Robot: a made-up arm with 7 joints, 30 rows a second.
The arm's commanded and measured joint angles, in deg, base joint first. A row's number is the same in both.
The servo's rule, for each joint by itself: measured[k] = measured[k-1] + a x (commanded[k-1-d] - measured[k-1]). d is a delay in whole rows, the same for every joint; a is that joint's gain. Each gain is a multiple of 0.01, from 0.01 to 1. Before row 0 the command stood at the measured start. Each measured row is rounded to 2 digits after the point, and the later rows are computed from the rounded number. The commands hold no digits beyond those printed.
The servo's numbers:
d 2
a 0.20 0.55 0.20 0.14 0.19 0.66 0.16
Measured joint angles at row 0: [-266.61, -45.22, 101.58, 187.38, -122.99, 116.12, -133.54]
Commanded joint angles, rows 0 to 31: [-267.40, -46.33, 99.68, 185.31, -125.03, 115.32, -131.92]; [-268.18, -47.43, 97.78, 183.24, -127.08, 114.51, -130.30]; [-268.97, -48.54, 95.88, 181.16, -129.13, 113.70, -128.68]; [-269.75, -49.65, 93.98, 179.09, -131.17, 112.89, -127.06]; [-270.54, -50.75, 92.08, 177.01, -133.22, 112.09, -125.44]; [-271.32, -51.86, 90.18, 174.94, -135.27, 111.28, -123.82]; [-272.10, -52.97, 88.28, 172.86, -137.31, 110.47, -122.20]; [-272.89, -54.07, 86.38, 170.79, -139.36, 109.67, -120.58]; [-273.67, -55.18, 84.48, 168.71, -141.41, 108.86, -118.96]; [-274.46, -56.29, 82.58, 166.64, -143.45, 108.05, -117.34]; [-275.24, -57.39, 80.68, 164.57, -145.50, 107.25, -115.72]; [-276.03, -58.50, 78.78, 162.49, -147.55, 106.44, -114.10]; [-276.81, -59.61, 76.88, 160.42, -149.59, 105.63, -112.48]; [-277.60, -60.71, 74.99, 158.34, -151.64, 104.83, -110.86]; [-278.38, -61.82, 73.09, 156.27, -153.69, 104.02, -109.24]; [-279.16, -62.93, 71.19, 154.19, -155.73, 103.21, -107.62]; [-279.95, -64.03, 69.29, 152.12, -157.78, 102.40, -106.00]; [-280.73, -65.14, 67.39, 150.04, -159.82, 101.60, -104.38]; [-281.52, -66.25, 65.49, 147.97, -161.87, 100.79, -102.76]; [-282.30, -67.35, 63.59, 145.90, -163.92, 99.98, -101.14]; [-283.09, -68.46, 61.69, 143.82, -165.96, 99.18, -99.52]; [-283.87, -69.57, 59.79, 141.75, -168.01, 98.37, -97.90]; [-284.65, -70.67, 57.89, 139.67, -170.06, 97.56, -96.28]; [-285.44, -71.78, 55.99, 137.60, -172.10, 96.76, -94.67]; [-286.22, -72.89, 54.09, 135.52, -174.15, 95.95, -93.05]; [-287.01, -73.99, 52.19, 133.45, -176.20, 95.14, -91.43]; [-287.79, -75.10, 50.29, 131.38, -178.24, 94.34, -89.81]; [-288.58, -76.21, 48.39, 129.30, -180.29, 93.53, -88.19]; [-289.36, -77.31, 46.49, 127.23, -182.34, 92.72, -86.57]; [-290.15, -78.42, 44.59, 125.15, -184.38, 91.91, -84.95]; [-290.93, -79.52, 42.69, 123.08, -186.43, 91.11, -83.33]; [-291.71, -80.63, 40.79, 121.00, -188.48, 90.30, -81.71]
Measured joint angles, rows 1 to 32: [-266.61, -45.22, 101.58, 187.38, -122.99, 116.12, -133.54]; [-266.61, -45.22, 101.58, 187.38, -122.99, 116.12, -133.54]; [-266.77, -45.83, 101.20, 187.09, -123.38, 115.59, -133.28]; [-267.05, -46.71, 100.52, 186.55, -124.08, 114.88, -132.80]; [-267.43, -47.72, 99.59, 185.80, -125.04, 114.10, -132.14]; [-267.89, -48.78, 98.47, 184.86, -126.20, 113.30, -131.33]; [-268.42, -49.86, 97.19, 183.76, -127.53, 112.50, -130.39]; [-269.00, -50.96, 95.79, 182.53, -129.00, 111.69, -129.34]; [-269.62, -52.07, 94.29, 181.18, -130.58, 110.88, -128.20]; [-270.27, -53.17, 92.71, 179.73, -132.25, 110.08, -126.98]; [-270.95, -54.28, 91.06, 178.19, -133.99, 109.27, -125.70]; [-271.65, -55.39, 89.36, 176.57, -135.79, 108.46, -124.36]; [-272.37, -56.49, 87.62, 174.89, -137.63, 107.66, -122.98]; [-273.10, -57.60, 85.85, 173.15, -139.51, 106.85, -121.56]; [-273.84, -58.71, 84.06, 171.37, -141.43, 106.04, -120.11]; [-274.59, -59.81, 82.25, 169.55, -143.37, 105.24, -118.63]; [-275.35, -60.92, 80.42, 167.69, -145.33, 104.43, -117.13]; [-276.11, -62.03, 78.57, 165.80, -147.31, 103.62, -115.61]; [-276.88, -63.13, 76.71, 163.88, -149.30, 102.81, -114.07]; [-277.65, -64.24, 74.85, 161.94, -151.30, 102.01, -112.52]; [-278.42, -65.35, 72.98, 159.98, -153.31, 101.20, -110.96]; [-279.20, -66.45, 71.10, 158.01, -155.33, 100.39, -109.39]; [-279.98, -67.56, 69.22, 156.02, -157.35, 99.59, -107.81]; [-280.76, -68.67, 67.33, 154.02, -159.38, 98.78, -106.22]; [-281.54, -69.77, 65.44, 152.01, -161.41, 97.97, -104.63]; [-282.32, -70.88, 63.55, 149.99, -163.44, 97.17, -103.04]; [-283.10, -71.99, 61.66, 147.96, -165.47, 96.36, -101.44]; [-283.88, -73.09, 59.77, 145.93, -167.51, 95.55, -99.84]; [-284.66, -74.20, 57.87, 143.89, -169.55, 94.75, -98.24]; [-285.44, -75.31, 55.97, 141.85, -171.59, 93.94, -96.63]; [-286.22, -76.41, 54.07, 139.80, -173.63, 93.13, -95.02]; [-287.01, -77.52, 52.17, 137.75, -175.67, 92.32, -93.41]
